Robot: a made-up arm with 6 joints.
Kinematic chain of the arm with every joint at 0, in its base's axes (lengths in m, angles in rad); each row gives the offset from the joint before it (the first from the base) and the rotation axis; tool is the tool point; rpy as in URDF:
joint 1: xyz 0 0 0.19 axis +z
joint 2: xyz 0 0 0 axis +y
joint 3: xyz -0.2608 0 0.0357 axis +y
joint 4: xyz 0.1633 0 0.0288 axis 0.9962 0 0.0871
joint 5: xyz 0 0 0 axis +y
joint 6: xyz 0.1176 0 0.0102 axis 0.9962 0 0.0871
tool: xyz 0 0 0 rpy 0 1.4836 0
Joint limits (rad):
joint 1: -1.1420..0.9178
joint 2: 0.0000..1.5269
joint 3: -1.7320..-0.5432
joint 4: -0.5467..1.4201
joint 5: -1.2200..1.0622
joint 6: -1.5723..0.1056
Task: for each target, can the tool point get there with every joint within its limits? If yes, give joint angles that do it. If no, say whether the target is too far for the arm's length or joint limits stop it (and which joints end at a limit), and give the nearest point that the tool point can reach.
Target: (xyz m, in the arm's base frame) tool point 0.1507 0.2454 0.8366
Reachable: no: too far | nearest point 0.1117 0.1629 0.6353 | short by 0.221 m
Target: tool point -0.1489 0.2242 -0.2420
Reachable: no: joint limits stop it (at a limit: joint 1, joint 2, joint 3) | nearest point 0.0406 0.1315 0.2246 | short by 0.512 m
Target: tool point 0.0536 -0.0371 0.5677
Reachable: yes | joints -0.6221 0.7769 -1.1628 -0.0318 -0.2866 -0.6317
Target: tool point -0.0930 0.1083 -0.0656
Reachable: no: joint limits stop it (at a limit: joint 1, joint 2, joint 3) | nearest point 0.0362 0.1096 0.2243 | short by 0.317 m
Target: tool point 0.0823 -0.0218 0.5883
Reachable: yes | joints -0.8300 0.8963 -1.5784 0.9276 0.5078 -0.0801
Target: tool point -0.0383 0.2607 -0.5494
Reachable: no: too far | nearest point 0.0682 0.1298 0.2168 | short by 0.785 m
